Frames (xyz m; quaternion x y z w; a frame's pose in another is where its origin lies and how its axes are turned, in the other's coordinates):
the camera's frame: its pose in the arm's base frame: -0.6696 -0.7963 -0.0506 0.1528 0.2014 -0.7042 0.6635
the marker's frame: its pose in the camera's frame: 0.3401 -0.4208 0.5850 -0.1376 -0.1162 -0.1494 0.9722
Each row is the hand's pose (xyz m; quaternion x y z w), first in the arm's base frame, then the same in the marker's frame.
Working: the arm's base frame: its pose in the marker's frame: -1.5398 0.8167 -0.3122 0.0547 -0.2384 0.7738 0.5843

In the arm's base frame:
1: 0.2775 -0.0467 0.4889 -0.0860 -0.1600 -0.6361 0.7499
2: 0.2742 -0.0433 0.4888 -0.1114 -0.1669 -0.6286 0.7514
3: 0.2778 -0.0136 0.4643 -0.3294 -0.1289 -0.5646 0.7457
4: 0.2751 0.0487 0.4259 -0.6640 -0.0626 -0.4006 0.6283
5: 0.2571 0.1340 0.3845 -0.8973 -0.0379 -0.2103 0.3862
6: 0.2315 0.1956 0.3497 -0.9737 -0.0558 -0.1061 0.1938
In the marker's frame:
1: -1.6776 0.8582 0.2332 0.2662 -0.3041 0.1794 0.8969
2: -1.6797 0.8547 0.2309 0.2550 -0.3285 0.1785 0.8917
3: -1.7037 0.8624 0.2016 0.0827 -0.4772 0.1616 0.8599
4: -1.7534 0.8640 0.1478 -0.2097 -0.6783 0.0904 0.6984
5: -1.8191 0.8487 0.0788 -0.4237 -0.7971 -0.0400 0.4284
6: -1.8617 0.8288 0.0201 -0.4898 -0.8265 -0.1472 0.2353

